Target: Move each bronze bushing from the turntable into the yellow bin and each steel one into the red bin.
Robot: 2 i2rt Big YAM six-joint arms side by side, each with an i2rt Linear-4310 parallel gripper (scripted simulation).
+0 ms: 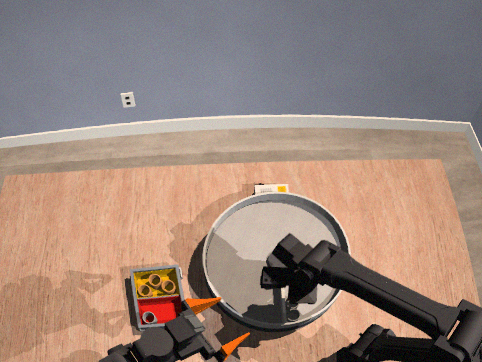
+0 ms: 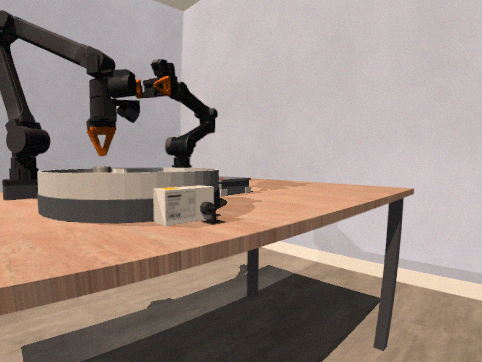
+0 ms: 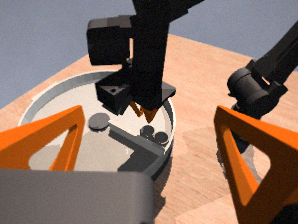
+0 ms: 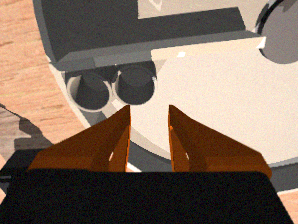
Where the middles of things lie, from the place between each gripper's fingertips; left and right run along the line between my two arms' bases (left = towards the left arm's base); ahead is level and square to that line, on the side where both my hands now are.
I see my right gripper [image 2: 102, 155] 360 mm to the right of the red bin [image 1: 165, 309], 110 mm above it and 30 mm short of it. From my right hand the other things lie so: turntable [image 1: 243, 243] (140 mm ahead, 80 mm below, 20 mm to the left); yellow bin [image 1: 140, 278] (370 mm to the left, 120 mm ahead, 110 mm below).
My left hand is 340 mm above the red bin, 180 mm to the right of it and 120 mm short of it. Round my left hand: turntable (310 mm below, 230 mm ahead, 170 mm to the right); then yellow bin (340 mm below, 210 mm ahead, 180 mm to the left).
